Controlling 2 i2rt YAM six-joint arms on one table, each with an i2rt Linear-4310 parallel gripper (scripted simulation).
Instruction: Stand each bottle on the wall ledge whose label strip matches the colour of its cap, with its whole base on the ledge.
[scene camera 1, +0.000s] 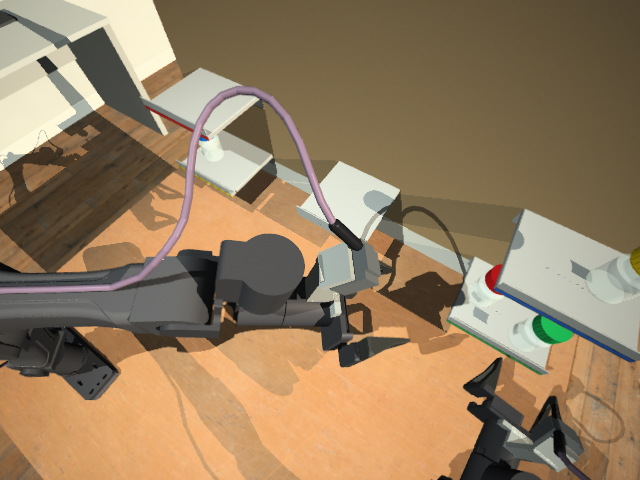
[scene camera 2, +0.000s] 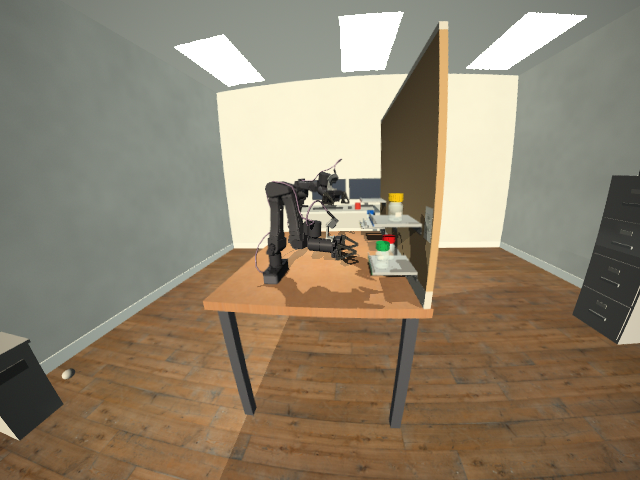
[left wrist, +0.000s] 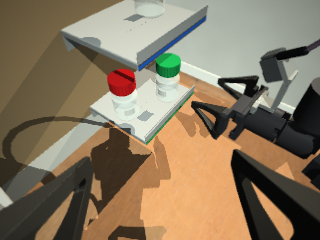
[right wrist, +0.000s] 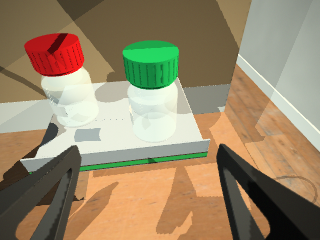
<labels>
same spot on brown wall: (left wrist: 54, 88) = (scene camera 1: 471, 222)
</labels>
